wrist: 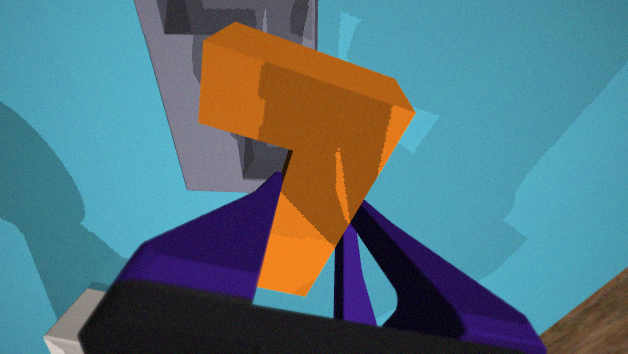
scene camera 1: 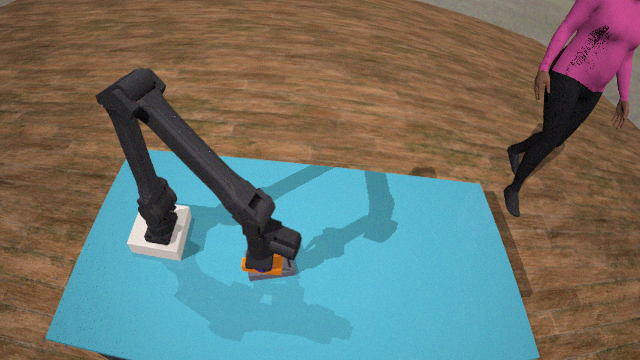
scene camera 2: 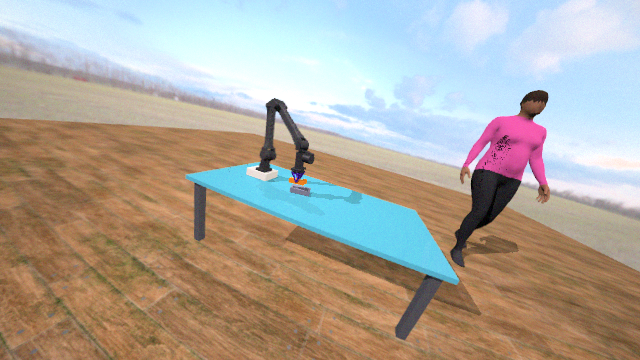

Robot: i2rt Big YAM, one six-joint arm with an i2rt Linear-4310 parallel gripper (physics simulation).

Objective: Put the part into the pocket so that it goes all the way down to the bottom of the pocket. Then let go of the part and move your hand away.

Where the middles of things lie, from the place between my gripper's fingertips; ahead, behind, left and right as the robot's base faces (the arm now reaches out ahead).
Now: the grey pocket block (wrist: 211, 159) 2 cm ahead of my hand, 5 cm to the left of it and 7 cm below it. Round my hand: orange L-shaped block (wrist: 341, 122) (1 cm to the left).
